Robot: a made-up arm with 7 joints. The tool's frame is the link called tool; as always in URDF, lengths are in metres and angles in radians. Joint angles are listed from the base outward.
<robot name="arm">
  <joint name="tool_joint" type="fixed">
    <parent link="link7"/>
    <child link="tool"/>
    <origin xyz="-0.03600 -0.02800 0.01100" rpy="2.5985 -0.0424 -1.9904"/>
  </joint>
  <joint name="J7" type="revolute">
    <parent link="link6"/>
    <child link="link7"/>
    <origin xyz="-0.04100 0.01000 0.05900"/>
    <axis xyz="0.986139 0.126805 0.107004"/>
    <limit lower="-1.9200" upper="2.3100"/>
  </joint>
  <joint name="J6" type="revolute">
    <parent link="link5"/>
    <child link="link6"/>
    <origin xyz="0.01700 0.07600 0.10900"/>
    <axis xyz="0 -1 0"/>
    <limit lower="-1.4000" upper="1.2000"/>
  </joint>
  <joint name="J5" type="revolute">
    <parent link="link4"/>
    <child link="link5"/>
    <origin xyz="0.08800 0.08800 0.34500"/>
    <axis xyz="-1 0 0"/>
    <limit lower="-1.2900" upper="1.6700"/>
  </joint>
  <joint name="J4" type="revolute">
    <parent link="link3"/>
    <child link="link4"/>
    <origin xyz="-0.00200 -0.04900 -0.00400"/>
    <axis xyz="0 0 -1"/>
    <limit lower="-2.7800" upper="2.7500"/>
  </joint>
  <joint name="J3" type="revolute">
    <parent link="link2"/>
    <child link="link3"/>
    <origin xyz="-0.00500 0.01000 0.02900"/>
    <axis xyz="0 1 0"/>
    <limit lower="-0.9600" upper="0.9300"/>
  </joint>
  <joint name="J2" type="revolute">
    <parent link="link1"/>
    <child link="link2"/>
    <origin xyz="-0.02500 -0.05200 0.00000"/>
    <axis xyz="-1 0 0"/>
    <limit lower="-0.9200" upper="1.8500"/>
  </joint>
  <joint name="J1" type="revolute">
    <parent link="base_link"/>
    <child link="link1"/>
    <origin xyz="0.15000 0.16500 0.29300"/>
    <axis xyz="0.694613 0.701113 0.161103"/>
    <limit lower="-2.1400" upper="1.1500"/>
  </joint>
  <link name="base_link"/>
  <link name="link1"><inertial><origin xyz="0.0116 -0.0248 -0.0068"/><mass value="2.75"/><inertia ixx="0.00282" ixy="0.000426" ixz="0" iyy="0.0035" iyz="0" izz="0.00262"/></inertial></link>
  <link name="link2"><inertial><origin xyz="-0.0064 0.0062 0.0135"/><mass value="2.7"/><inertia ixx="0.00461" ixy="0" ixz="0" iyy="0.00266" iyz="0" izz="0.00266"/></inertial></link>
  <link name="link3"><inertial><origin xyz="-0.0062 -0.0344 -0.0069"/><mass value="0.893"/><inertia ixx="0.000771" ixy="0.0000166" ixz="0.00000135" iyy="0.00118" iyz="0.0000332" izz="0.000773"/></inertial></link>
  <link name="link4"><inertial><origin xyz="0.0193 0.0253 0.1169"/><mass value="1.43"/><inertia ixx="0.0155" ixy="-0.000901" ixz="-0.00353" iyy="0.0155" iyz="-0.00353" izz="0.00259"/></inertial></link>
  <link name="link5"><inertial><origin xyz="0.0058 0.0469 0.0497"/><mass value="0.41"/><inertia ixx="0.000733" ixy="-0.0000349" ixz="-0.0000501" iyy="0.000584" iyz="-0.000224" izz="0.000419"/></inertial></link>
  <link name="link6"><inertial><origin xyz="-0.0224 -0.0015 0.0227"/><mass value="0.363"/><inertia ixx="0.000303" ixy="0" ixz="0.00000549" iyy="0.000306" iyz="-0.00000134" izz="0.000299"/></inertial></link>
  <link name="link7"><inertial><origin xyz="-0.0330 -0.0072 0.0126"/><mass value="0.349"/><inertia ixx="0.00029" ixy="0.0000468" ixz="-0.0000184" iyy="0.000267" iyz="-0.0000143" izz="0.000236"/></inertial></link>
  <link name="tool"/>
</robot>
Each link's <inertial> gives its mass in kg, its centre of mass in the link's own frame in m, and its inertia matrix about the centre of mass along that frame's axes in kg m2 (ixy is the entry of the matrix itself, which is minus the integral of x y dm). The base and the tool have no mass. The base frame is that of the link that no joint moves.
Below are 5 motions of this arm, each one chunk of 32 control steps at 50 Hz.
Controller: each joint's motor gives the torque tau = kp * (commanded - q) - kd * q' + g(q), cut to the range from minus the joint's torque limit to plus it. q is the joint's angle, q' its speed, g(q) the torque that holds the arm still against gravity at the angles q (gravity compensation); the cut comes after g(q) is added. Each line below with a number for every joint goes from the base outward.
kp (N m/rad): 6 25 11 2.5 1.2 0.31 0.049
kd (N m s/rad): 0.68 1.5 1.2 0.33 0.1 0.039 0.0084
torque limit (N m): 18 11 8.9 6.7 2.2 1.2 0.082
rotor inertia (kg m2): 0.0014 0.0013 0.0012 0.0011 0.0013 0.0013 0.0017
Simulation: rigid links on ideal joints. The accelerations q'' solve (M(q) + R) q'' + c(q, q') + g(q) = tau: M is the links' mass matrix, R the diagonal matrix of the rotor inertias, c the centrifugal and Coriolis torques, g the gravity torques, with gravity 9.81 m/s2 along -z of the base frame. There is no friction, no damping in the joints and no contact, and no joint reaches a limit. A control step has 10 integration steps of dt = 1/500 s. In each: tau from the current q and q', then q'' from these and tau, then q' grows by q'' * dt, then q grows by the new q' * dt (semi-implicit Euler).
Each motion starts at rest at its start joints. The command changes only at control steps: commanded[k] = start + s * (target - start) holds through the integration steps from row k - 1 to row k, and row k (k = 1, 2, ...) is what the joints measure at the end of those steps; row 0 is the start. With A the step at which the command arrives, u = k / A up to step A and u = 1 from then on. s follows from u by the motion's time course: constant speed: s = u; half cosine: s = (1 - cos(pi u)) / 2; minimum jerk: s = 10 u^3 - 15 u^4 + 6 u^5; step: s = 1 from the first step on.
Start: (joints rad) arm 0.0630 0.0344 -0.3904 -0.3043 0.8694 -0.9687 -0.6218
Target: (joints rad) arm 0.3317 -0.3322 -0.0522 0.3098 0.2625 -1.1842 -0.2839
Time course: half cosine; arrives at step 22
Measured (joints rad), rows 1 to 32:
1: 0.0627 0.0342 -0.3902 -0.3043 0.8695 -0.9687 -0.6218
2: 0.0617 0.0333 -0.3894 -0.3044 0.8697 -0.9684 -0.6219
3: 0.0595 0.0312 -0.3879 -0.3043 0.8701 -0.9678 -0.6222
4: 0.0558 0.0276 -0.3854 -0.3038 0.8707 -0.9665 -0.6228
5: 0.0505 0.0223 -0.3818 -0.3027 0.8714 -0.9645 -0.6239
6: 0.0436 0.0151 -0.3771 -0.3010 0.8722 -0.9615 -0.6258
7: 0.0352 0.0058 -0.3713 -0.2985 0.8727 -0.9577 -0.6285
8: 0.0256 -0.0054 -0.3644 -0.2950 0.8726 -0.9529 -0.6323
9: 0.0150 -0.0185 -0.3563 -0.2905 0.8717 -0.9471 -0.6373
10: 0.0038 -0.0333 -0.3472 -0.2849 0.8694 -0.9404 -0.6436
11: -0.0075 -0.0497 -0.3372 -0.2782 0.8655 -0.9327 -0.6513
12: -0.0187 -0.0674 -0.3263 -0.2703 0.8593 -0.9243 -0.6604
13: -0.0292 -0.0861 -0.3147 -0.2612 0.8505 -0.9153 -0.6708
14: -0.0387 -0.1055 -0.3024 -0.2508 0.8385 -0.9057 -0.6824
15: -0.0468 -0.1253 -0.2897 -0.2393 0.8230 -0.8959 -0.6951
16: -0.0531 -0.1451 -0.2768 -0.2266 0.8034 -0.8859 -0.7086
17: -0.0573 -0.1647 -0.2639 -0.2128 0.7794 -0.8761 -0.7226
18: -0.0592 -0.1836 -0.2511 -0.1979 0.7508 -0.8668 -0.7367
19: -0.0585 -0.2014 -0.2387 -0.1820 0.7174 -0.8583 -0.7505
20: -0.0552 -0.2180 -0.2269 -0.1652 0.6791 -0.8510 -0.7634
21: -0.0491 -0.2329 -0.2159 -0.1475 0.6361 -0.8453 -0.7750
22: -0.0402 -0.2459 -0.2060 -0.1289 0.5886 -0.8416 -0.7846
23: -0.0287 -0.2570 -0.1970 -0.1097 0.5374 -0.8404 -0.7916
24: -0.0152 -0.2666 -0.1887 -0.0896 0.4832 -0.8420 -0.7955
25: -0.0002 -0.2749 -0.1810 -0.0688 0.4272 -0.8466 -0.7957
26: 0.0160 -0.2824 -0.1738 -0.0470 0.3706 -0.8544 -0.7919
27: 0.0333 -0.2893 -0.1669 -0.0242 0.3149 -0.8653 -0.7836
28: 0.0515 -0.2958 -0.1604 -0.0005 0.2614 -0.8792 -0.7709
29: 0.0706 -0.3021 -0.1542 0.0241 0.2112 -0.8955 -0.7535
30: 0.0907 -0.3085 -0.1483 0.0493 0.1653 -0.9137 -0.7316
31: 0.1118 -0.3149 -0.1427 0.0750 0.1242 -0.9332 -0.7055
32: 0.1338 -0.3214 -0.1373 0.1011 0.0883 -0.9533 -0.6755

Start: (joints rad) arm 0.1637 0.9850 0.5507 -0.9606 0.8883 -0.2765 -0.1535
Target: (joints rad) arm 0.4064 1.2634 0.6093 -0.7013 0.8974 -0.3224 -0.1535
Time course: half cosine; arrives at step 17
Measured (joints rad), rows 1 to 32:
1: 0.1641 0.9852 0.5507 -0.9606 0.8882 -0.2765 -0.1535
2: 0.1656 0.9864 0.5506 -0.9608 0.8880 -0.2763 -0.1535
3: 0.1693 0.9891 0.5506 -0.9613 0.8873 -0.2756 -0.1534
4: 0.1758 0.9941 0.5505 -0.9621 0.8860 -0.2739 -0.1534
5: 0.1854 1.0017 0.5505 -0.9632 0.8841 -0.2708 -0.1533
6: 0.1982 1.0122 0.5506 -0.9644 0.8813 -0.2657 -0.1531
7: 0.2140 1.0254 0.5509 -0.9655 0.8777 -0.2583 -0.1529
8: 0.2325 1.0412 0.5514 -0.9660 0.8735 -0.2485 -0.1527
9: 0.2532 1.0593 0.5523 -0.9658 0.8687 -0.2364 -0.1524
10: 0.2754 1.0791 0.5535 -0.9643 0.8635 -0.2223 -0.1521
11: 0.2983 1.1002 0.5552 -0.9614 0.8582 -0.2067 -0.1517
12: 0.3213 1.1218 0.5572 -0.9567 0.8531 -0.1905 -0.1512
13: 0.3434 1.1432 0.5597 -0.9500 0.8484 -0.1743 -0.1506
14: 0.3638 1.1640 0.5624 -0.9414 0.8444 -0.1592 -0.1498
15: 0.3817 1.1834 0.5654 -0.9309 0.8414 -0.1460 -0.1488
16: 0.3965 1.2009 0.5684 -0.9187 0.8398 -0.1358 -0.1476
17: 0.4075 1.2160 0.5713 -0.9049 0.8399 -0.1295 -0.1463
18: 0.4145 1.2284 0.5741 -0.8900 0.8420 -0.1278 -0.1448
19: 0.4182 1.2385 0.5767 -0.8741 0.8460 -0.1311 -0.1435
20: 0.4192 1.2466 0.5792 -0.8578 0.8517 -0.1394 -0.1423
21: 0.4184 1.2532 0.5816 -0.8411 0.8589 -0.1523 -0.1416
22: 0.4163 1.2585 0.5841 -0.8245 0.8673 -0.1692 -0.1413
23: 0.4132 1.2630 0.5865 -0.8081 0.8763 -0.1893 -0.1417
24: 0.4096 1.2667 0.5890 -0.7920 0.8856 -0.2120 -0.1428
25: 0.4057 1.2698 0.5915 -0.7763 0.8950 -0.2364 -0.1446
26: 0.4015 1.2725 0.5941 -0.7611 0.9040 -0.2618 -0.1470
27: 0.3973 1.2749 0.5967 -0.7464 0.9126 -0.2876 -0.1502
28: 0.3931 1.2769 0.5993 -0.7324 0.9205 -0.3133 -0.1539
29: 0.3890 1.2786 0.6020 -0.7189 0.9277 -0.3383 -0.1582
30: 0.3851 1.2800 0.6047 -0.7061 0.9340 -0.3624 -0.1629
31: 0.3813 1.2812 0.6074 -0.6939 0.9395 -0.3852 -0.1679
32: 0.3779 1.2822 0.6102 -0.6824 0.9440 -0.4065 -0.1732

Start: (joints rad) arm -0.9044 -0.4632 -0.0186 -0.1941 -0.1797 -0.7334 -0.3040
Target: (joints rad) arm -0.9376 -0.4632 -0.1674 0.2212 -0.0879 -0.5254 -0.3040
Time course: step
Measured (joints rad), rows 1 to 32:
1: -0.9032 -0.4574 -0.0333 -0.1506 -0.1763 -0.7413 -0.3040
2: -0.9062 -0.4545 -0.0486 -0.0937 -0.1647 -0.7468 -0.3025
3: -0.9091 -0.4534 -0.0621 -0.0428 -0.1481 -0.7463 -0.3000
4: -0.9113 -0.4534 -0.0741 0.0007 -0.1292 -0.7404 -0.2972
5: -0.9129 -0.4540 -0.0849 0.0373 -0.1102 -0.7301 -0.2945
6: -0.9141 -0.4551 -0.0947 0.0681 -0.0925 -0.7163 -0.2924
7: -0.9150 -0.4564 -0.1035 0.0940 -0.0772 -0.7001 -0.2910
8: -0.9157 -0.4577 -0.1115 0.1158 -0.0648 -0.6822 -0.2905
9: -0.9165 -0.4589 -0.1186 0.1341 -0.0555 -0.6635 -0.2908
10: -0.9172 -0.4601 -0.1249 0.1495 -0.0494 -0.6445 -0.2920
11: -0.9180 -0.4611 -0.1305 0.1624 -0.0463 -0.6258 -0.2939
12: -0.9189 -0.4619 -0.1356 0.1731 -0.0458 -0.6079 -0.2963
13: -0.9199 -0.4627 -0.1401 0.1820 -0.0475 -0.5910 -0.2992
14: -0.9209 -0.4633 -0.1442 0.1894 -0.0511 -0.5755 -0.3024
15: -0.9221 -0.4640 -0.1479 0.1955 -0.0561 -0.5614 -0.3056
16: -0.9233 -0.4645 -0.1513 0.2004 -0.0621 -0.5488 -0.3089
17: -0.9246 -0.4651 -0.1545 0.2044 -0.0689 -0.5378 -0.3119
18: -0.9259 -0.4656 -0.1575 0.2077 -0.0761 -0.5284 -0.3147
19: -0.9273 -0.4661 -0.1603 0.2103 -0.0834 -0.5203 -0.3171
20: -0.9286 -0.4666 -0.1629 0.2123 -0.0907 -0.5136 -0.3190
21: -0.9300 -0.4671 -0.1654 0.2139 -0.0977 -0.5080 -0.3205
22: -0.9314 -0.4676 -0.1678 0.2151 -0.1045 -0.5035 -0.3213
23: -0.9327 -0.4680 -0.1700 0.2160 -0.1107 -0.5000 -0.3216
24: -0.9340 -0.4684 -0.1721 0.2166 -0.1165 -0.4971 -0.3213
25: -0.9352 -0.4688 -0.1741 0.2171 -0.1217 -0.4949 -0.3205
26: -0.9365 -0.4691 -0.1759 0.2173 -0.1262 -0.4932 -0.3191
27: -0.9376 -0.4694 -0.1775 0.2175 -0.1301 -0.4920 -0.3172
28: -0.9387 -0.4696 -0.1789 0.2175 -0.1334 -0.4910 -0.3149
29: -0.9398 -0.4697 -0.1802 0.2175 -0.1360 -0.4903 -0.3121
30: -0.9407 -0.4698 -0.1813 0.2174 -0.1380 -0.4898 -0.3090
31: -0.9417 -0.4698 -0.1823 0.2172 -0.1393 -0.4895 -0.3056
32: -0.9425 -0.4697 -0.1830 0.2170 -0.1401 -0.4893 -0.3020

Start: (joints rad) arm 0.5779 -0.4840 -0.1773 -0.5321 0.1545 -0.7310 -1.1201
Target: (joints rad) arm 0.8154 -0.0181 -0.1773 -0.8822 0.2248 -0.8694 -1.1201
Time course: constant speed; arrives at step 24
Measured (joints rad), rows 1 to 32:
1: 0.5808 -0.4815 -0.1787 -0.5344 0.1531 -0.7304 -1.1201
2: 0.5867 -0.4759 -0.1810 -0.5403 0.1496 -0.7283 -1.1201
3: 0.5948 -0.4677 -0.1836 -0.5491 0.1441 -0.7241 -1.1202
4: 0.6043 -0.4571 -0.1862 -0.5599 0.1366 -0.7176 -1.1202
5: 0.6148 -0.4447 -0.1887 -0.5722 0.1277 -0.7092 -1.1203
6: 0.6259 -0.4307 -0.1908 -0.5856 0.1179 -0.6993 -1.1203
7: 0.6372 -0.4154 -0.1925 -0.5995 0.1078 -0.6885 -1.1201
8: 0.6488 -0.3990 -0.1937 -0.6138 0.0979 -0.6776 -1.1198
9: 0.6604 -0.3817 -0.1946 -0.6281 0.0888 -0.6670 -1.1192
10: 0.6719 -0.3638 -0.1950 -0.6425 0.0808 -0.6574 -1.1183
11: 0.6835 -0.3452 -0.1951 -0.6566 0.0744 -0.6494 -1.1171
12: 0.6950 -0.3262 -0.1947 -0.6705 0.0696 -0.6433 -1.1156
13: 0.7064 -0.3068 -0.1940 -0.6840 0.0668 -0.6393 -1.1138
14: 0.7177 -0.2870 -0.1930 -0.6971 0.0657 -0.6378 -1.1117
15: 0.7288 -0.2670 -0.1916 -0.7098 0.0664 -0.6388 -1.1093
16: 0.7398 -0.2467 -0.1900 -0.7220 0.0687 -0.6424 -1.1068
17: 0.7507 -0.2262 -0.1881 -0.7337 0.0723 -0.6486 -1.1040
18: 0.7613 -0.2055 -0.1861 -0.7450 0.0771 -0.6572 -1.1011
19: 0.7717 -0.1846 -0.1838 -0.7558 0.0829 -0.6681 -1.0981
20: 0.7818 -0.1636 -0.1815 -0.7663 0.0893 -0.6811 -1.0950
21: 0.7917 -0.1425 -0.1790 -0.7764 0.0963 -0.6961 -1.0918
22: 0.8013 -0.1213 -0.1764 -0.7861 0.1035 -0.7128 -1.0886
23: 0.8106 -0.1001 -0.1739 -0.7955 0.1108 -0.7309 -1.0854
24: 0.8197 -0.0788 -0.1713 -0.8047 0.1181 -0.7502 -1.0820
25: 0.8255 -0.0604 -0.1676 -0.8111 0.1263 -0.7709 -1.0788
26: 0.8281 -0.0454 -0.1634 -0.8135 0.1355 -0.7935 -1.0756
27: 0.8282 -0.0332 -0.1591 -0.8129 0.1456 -0.8183 -1.0725
28: 0.8265 -0.0234 -0.1551 -0.8103 0.1564 -0.8451 -1.0693
29: 0.8237 -0.0156 -0.1513 -0.8065 0.1679 -0.8734 -1.0660
30: 0.8199 -0.0093 -0.1481 -0.8021 0.1797 -0.9026 -1.0626
31: 0.8157 -0.0043 -0.1453 -0.7975 0.1918 -0.9320 -1.0590
32: 0.8113 -0.0003 -0.1431 -0.7931 0.2040 -0.9609 -1.0552

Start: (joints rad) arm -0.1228 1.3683 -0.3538 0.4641 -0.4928 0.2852 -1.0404
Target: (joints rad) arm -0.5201 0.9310 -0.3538 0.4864 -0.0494 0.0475 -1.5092
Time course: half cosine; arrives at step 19
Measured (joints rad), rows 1 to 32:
1: -0.1233 1.3677 -0.3538 0.4637 -0.4926 0.2852 -1.0404
2: -0.1255 1.3655 -0.3538 0.4623 -0.4915 0.2852 -1.0402
3: -0.1302 1.3606 -0.3539 0.4598 -0.4885 0.2849 -1.0398
4: -0.1382 1.3522 -0.3542 0.4563 -0.4828 0.2841 -1.0390
5: -0.1496 1.3401 -0.3548 0.4521 -0.4734 0.2828 -1.0379
6: -0.1645 1.3239 -0.3557 0.4475 -0.4597 0.2805 -1.0368
7: -0.1828 1.3038 -0.3567 0.4428 -0.4413 0.2772 -1.0357
8: -0.2042 1.2801 -0.3579 0.4385 -0.4181 0.2726 -1.0351
9: -0.2281 1.2531 -0.3590 0.4348 -0.3904 0.2665 -1.0353
10: -0.2540 1.2235 -0.3601 0.4320 -0.3588 0.2590 -1.0368
11: -0.2812 1.1920 -0.3609 0.4303 -0.3239 0.2498 -1.0402
12: -0.3091 1.1594 -0.3615 0.4297 -0.2867 0.2392 -1.0457
13: -0.3370 1.1266 -0.3617 0.4305 -0.2483 0.2271 -1.0538
14: -0.3641 1.0943 -0.3617 0.4326 -0.2099 0.2140 -1.0649
15: -0.3896 1.0636 -0.3614 0.4361 -0.1726 0.1999 -1.0792
16: -0.4130 1.0351 -0.3609 0.4408 -0.1376 0.1855 -1.0968
17: -0.4335 1.0097 -0.3603 0.4467 -0.1060 0.1710 -1.1177
18: -0.4507 0.9879 -0.3598 0.4536 -0.0787 0.1570 -1.1418
19: -0.4639 0.9704 -0.3594 0.4615 -0.0567 0.1438 -1.1689
20: -0.4734 0.9570 -0.3589 0.4697 -0.0404 0.1318 -1.1987
21: -0.4799 0.9471 -0.3582 0.4776 -0.0297 0.1210 -1.2305
22: -0.4841 0.9398 -0.3571 0.4847 -0.0239 0.1111 -1.2637
23: -0.4867 0.9345 -0.3557 0.4909 -0.0222 0.1020 -1.2977
24: -0.4881 0.9307 -0.3541 0.4963 -0.0235 0.0932 -1.3319
25: -0.4887 0.9279 -0.3523 0.5009 -0.0270 0.0846 -1.3655
26: -0.4888 0.9260 -0.3505 0.5049 -0.0319 0.0760 -1.3983
27: -0.4885 0.9246 -0.3488 0.5083 -0.0375 0.0672 -1.4297
28: -0.4880 0.9235 -0.3472 0.5111 -0.0433 0.0583 -1.4595
29: -0.4873 0.9228 -0.3457 0.5135 -0.0490 0.0495 -1.4872
30: -0.4866 0.9222 -0.3445 0.5156 -0.0544 0.0408 -1.5129
31: -0.4859 0.9218 -0.3435 0.5172 -0.0592 0.0324 -1.5363
32: -0.4852 0.9214 -0.3427 0.5186 -0.0634 0.0244 -1.5573

